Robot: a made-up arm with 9 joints. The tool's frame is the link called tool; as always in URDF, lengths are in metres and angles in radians. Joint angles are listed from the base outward.
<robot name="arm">
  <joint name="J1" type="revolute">
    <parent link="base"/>
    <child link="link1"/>
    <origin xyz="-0.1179 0.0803 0.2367" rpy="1.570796 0 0"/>
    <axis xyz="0 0 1"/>
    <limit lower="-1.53" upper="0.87"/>
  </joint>
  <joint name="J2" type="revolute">
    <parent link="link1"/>
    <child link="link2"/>
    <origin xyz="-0.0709 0.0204 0.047" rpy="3.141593 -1.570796 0"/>
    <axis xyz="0 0 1"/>
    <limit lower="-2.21" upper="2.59"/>
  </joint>
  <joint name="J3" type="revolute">
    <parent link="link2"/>
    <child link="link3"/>
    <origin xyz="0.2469 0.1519 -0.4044" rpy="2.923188 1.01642 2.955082"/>
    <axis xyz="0 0 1"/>
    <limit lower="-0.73" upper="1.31"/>
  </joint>
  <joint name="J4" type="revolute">
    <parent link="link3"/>
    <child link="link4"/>
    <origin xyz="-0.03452 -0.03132 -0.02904" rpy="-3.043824 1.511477 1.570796"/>
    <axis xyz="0 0 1"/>
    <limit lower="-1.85" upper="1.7"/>
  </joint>
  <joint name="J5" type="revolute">
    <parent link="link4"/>
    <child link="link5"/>
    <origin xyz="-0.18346 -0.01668 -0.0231" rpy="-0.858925 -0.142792 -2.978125"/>
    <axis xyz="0 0 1"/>
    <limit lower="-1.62" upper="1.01"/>
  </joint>
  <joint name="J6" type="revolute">
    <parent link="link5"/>
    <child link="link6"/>
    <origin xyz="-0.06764 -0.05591 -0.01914" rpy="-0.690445 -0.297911 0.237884"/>
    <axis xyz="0 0 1"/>
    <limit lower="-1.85" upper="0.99"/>
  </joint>
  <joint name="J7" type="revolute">
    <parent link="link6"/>
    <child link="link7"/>
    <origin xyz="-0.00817 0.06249 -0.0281" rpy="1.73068 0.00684 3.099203"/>
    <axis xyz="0 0 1"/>
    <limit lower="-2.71" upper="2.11"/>
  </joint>
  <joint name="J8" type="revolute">
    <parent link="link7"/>
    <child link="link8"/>
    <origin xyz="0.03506 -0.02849 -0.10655" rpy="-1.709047 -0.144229 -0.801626"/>
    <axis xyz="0 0 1"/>
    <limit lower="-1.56" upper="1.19"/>
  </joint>
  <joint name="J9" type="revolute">
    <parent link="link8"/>
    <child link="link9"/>
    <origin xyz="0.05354 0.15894 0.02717" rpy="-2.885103 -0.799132 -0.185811"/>
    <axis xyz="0 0 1"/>
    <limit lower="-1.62" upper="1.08"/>
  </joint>
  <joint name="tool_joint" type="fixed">
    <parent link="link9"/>
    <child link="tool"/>
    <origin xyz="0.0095 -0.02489 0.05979" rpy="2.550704 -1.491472 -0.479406"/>
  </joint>
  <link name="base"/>
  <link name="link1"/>
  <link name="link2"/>
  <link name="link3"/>
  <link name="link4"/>
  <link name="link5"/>
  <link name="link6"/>
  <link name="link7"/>
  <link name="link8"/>
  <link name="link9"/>
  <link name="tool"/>
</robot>
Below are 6 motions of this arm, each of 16 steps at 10 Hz.
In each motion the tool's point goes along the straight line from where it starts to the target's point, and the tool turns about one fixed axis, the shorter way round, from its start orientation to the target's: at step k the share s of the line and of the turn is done. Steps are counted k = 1, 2, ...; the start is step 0. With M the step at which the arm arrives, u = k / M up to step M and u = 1 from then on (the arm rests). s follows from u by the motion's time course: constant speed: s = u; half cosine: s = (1 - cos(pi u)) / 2; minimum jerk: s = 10 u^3 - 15 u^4 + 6 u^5.
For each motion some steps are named. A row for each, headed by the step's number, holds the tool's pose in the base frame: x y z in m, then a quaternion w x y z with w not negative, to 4 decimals.
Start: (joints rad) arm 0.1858 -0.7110 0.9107 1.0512 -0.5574 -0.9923 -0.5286 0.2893 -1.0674
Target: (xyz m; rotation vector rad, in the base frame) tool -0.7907 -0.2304 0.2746 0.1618 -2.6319 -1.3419
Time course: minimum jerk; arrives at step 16
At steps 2, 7, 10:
2: -0.6749 -0.3144 0.0904 0.0975 -0.1114 0.9252 0.3494
7: -0.7182 -0.2830 0.1593 0.0270 -0.0906 0.9159 0.3901
10: -0.7583 -0.2539 0.2231 0.0386 0.0708 -0.9015 -0.4252

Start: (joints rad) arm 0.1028 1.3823 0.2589 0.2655 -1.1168 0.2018 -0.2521 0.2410 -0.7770
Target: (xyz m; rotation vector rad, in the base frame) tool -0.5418 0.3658 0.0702 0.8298 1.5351 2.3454
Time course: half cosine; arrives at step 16
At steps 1, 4, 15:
1: -0.5825 0.0833 0.0978 0.1091 0.1950 -0.4056 0.8863
4: -0.5769 0.1223 0.0940 0.1158 0.2212 -0.2803 0.9269
15: -0.5422 0.3631 0.0705 0.1094 0.2826 0.5140 0.8025

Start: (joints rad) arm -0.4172 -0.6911 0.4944 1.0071 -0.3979 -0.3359 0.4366 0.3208 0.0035
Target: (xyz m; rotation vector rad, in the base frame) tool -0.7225 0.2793 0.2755 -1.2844 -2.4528 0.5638
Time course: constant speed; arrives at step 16
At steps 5, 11, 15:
5: -0.7038 -0.0360 0.4388 0.1973 -0.0513 -0.9383 -0.2794
11: -0.7140 0.1360 0.3497 0.1848 -0.2816 -0.9413 -0.0213
15: -0.7208 0.2506 0.2903 0.1640 -0.4180 -0.8801 0.1541

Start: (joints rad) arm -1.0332 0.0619 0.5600 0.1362 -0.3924 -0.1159 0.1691 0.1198 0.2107
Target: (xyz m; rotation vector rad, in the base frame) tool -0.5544 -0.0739 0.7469 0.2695 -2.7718 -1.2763
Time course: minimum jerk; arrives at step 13
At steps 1, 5, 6, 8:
1: -0.5080 -0.0086 0.6954 0.0393 -0.3132 -0.7253 -0.6118
5: -0.5214 -0.0274 0.7103 0.0402 -0.2010 -0.7967 -0.5685
6: -0.5277 -0.0364 0.7173 0.0404 -0.1460 -0.8254 -0.5439
8: -0.5408 -0.0548 0.7318 0.0401 -0.0315 -0.8725 -0.4860

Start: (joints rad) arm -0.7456 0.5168 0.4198 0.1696 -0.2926 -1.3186 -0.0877 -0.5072 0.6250
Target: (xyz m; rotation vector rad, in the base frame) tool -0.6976 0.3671 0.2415 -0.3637 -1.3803 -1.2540
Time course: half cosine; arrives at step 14
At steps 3, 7, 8, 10, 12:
3: -0.8525 0.0490 0.3307 0.2787 0.0397 -0.9499 -0.1354
7: -0.7845 0.1886 0.2916 0.4355 -0.0491 -0.8361 -0.3300
8: -0.7652 0.2283 0.2804 0.4740 -0.0739 -0.7904 -0.3810
10: -0.7303 0.2999 0.2603 0.5350 -0.1173 -0.6947 -0.4662
12: -0.7062 0.3494 0.2465 0.5705 -0.1459 -0.6194 -0.5192

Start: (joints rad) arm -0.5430 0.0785 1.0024 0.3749 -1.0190 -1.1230 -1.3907 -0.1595 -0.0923
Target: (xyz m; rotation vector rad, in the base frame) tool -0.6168 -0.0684 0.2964 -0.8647 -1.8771 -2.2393
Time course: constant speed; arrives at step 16
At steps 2, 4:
2: -0.6093 -0.0603 0.2473 0.1433 -0.4779 -0.8071 -0.3156
4: -0.6104 -0.0614 0.2543 0.1314 -0.4568 -0.7919 -0.3833

